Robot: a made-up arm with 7 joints.
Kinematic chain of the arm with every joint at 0, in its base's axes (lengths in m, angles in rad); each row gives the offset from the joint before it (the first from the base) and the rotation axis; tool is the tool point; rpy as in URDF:
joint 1: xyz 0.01 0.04 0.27 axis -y
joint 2: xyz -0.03 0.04 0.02 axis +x
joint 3: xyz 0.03 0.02 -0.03 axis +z
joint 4: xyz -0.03 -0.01 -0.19 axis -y
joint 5: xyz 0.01 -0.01 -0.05 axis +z
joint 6: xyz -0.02 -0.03 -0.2 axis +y
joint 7: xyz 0.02 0 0.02 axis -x
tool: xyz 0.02 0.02 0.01 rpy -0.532 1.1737 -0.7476
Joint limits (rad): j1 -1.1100..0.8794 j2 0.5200..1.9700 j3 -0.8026..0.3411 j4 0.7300..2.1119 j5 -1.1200..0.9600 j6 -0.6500..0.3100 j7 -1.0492..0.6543
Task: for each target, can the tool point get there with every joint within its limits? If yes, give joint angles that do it. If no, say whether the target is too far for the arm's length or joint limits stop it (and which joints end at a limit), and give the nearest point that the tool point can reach.
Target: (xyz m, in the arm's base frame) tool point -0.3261 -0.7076 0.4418
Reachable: no: too far | nearest point -0.0749 0.0109 0.1597 | short by 0.812 m
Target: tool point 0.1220 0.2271 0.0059
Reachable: yes | joints -0.0459 0.9008 -0.6598 1.1727 -0.6869 0.0746 0.2175
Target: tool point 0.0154 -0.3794 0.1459
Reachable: no: joint limits stop it (at a limit: joint 2, joint 3, joint 4, joint 6, joint 7) | nearest point 0.0163 0.0020 0.1241 | short by 0.382 m
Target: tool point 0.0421 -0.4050 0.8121
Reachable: no: too far | nearest point 0.0260 0.1146 0.4631 | short by 0.626 m
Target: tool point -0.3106 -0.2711 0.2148
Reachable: no: joint limits stop it (at a limit: joint 1, joint 2, joint 3, joint 6, joint 7) | nearest point -0.1204 0.0213 0.1152 | short by 0.363 m
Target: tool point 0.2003 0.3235 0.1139
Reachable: yes | joints 0.2595 0.9480 -0.1099 0.9790 -0.6541 -0.1542 -0.3659
